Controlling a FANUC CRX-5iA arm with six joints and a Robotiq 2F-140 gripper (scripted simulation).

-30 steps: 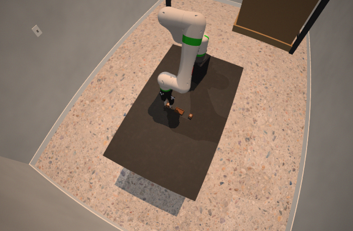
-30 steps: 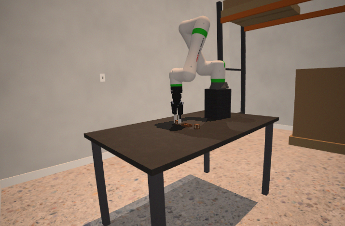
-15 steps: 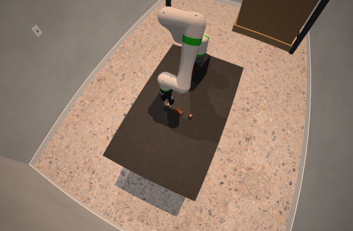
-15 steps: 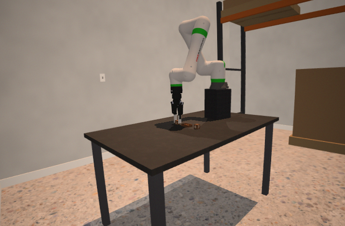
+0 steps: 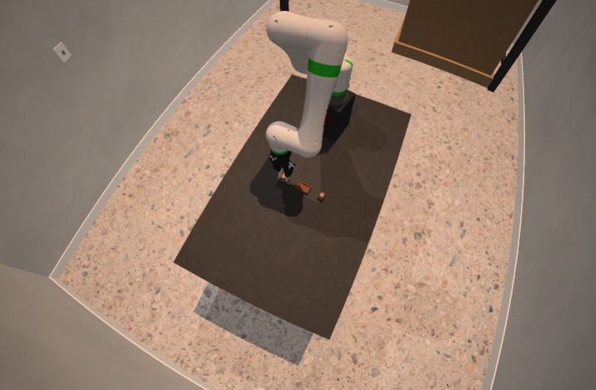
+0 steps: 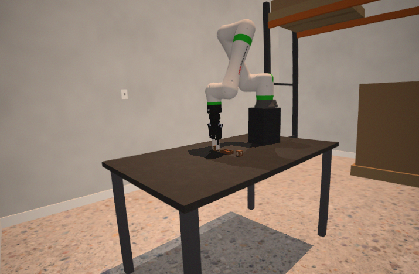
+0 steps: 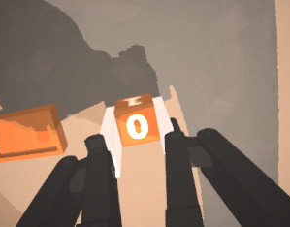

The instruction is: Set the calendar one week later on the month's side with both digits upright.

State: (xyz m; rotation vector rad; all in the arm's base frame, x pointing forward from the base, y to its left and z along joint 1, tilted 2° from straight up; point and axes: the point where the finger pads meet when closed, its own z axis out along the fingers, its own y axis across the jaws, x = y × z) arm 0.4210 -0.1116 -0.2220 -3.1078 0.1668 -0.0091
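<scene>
My gripper is now 110 mm to the right of the brown tray, 30 mm above it and 10 mm short of it.
</scene>
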